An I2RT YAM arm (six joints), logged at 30 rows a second.
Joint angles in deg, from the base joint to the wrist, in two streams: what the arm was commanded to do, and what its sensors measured. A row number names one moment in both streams.
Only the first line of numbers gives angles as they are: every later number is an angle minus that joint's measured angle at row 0.
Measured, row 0: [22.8 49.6 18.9 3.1 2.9 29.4]
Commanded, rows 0 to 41: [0.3 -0.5 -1.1 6.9 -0.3 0.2]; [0.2 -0.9 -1.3 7.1 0.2 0.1]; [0.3 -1.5 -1.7 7.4 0.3 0.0]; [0.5 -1.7 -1.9 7.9 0.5 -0.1]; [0.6 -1.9 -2.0 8.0 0.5 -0.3]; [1.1 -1.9 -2.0 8.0 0.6 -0.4]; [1.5 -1.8 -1.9 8.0 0.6 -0.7]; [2.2 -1.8 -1.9 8.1 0.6 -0.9]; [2.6 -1.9 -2.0 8.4 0.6 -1.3]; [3.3 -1.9 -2.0 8.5 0.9 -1.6]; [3.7 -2.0 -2.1 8.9 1.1 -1.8]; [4.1 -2.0 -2.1 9.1 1.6 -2.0]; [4.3 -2.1 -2.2 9.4 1.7 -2.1]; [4.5 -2.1 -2.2 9.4 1.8 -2.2]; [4.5 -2.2 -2.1 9.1 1.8 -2.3]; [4.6 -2.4 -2.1 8.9 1.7 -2.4]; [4.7 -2.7 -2.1 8.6 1.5 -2.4]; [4.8 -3.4 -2.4 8.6 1.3 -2.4]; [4.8 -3.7 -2.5 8.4 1.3 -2.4]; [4.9 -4.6 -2.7 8.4 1.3 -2.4]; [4.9 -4.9 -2.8 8.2 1.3 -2.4]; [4.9 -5.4 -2.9 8.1 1.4 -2.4]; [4.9 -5.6 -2.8 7.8 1.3 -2.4]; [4.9 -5.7 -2.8 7.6 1.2 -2.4]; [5.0 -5.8 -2.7 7.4 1.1 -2.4]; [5.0 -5.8 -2.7 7.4 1.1 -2.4]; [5.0 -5.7 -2.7 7.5 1.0 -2.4]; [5.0 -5.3 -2.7 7.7 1.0 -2.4]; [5.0 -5.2 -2.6 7.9 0.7 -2.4]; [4.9 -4.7 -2.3 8.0 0.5 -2.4]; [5.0 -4.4 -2.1 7.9 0.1 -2.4]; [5.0 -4.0 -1.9 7.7 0.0 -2.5]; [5.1 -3.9 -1.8 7.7 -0.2 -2.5]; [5.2 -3.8 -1.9 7.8 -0.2 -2.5]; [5.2 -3.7 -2.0 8.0 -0.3 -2.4]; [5.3 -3.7 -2.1 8.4 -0.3 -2.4]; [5.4 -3.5 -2.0 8.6 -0.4 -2.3]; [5.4 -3.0 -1.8 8.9 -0.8 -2.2]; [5.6 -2.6 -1.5 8.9 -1.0 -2.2]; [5.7 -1.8 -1.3 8.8 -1.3 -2.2]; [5.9 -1.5 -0.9 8.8 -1.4 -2.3]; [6.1 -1.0 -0.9 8.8 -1.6 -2.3]
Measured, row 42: [5.1 -2.7 -2.6 6.2 -0.4 -1.8]
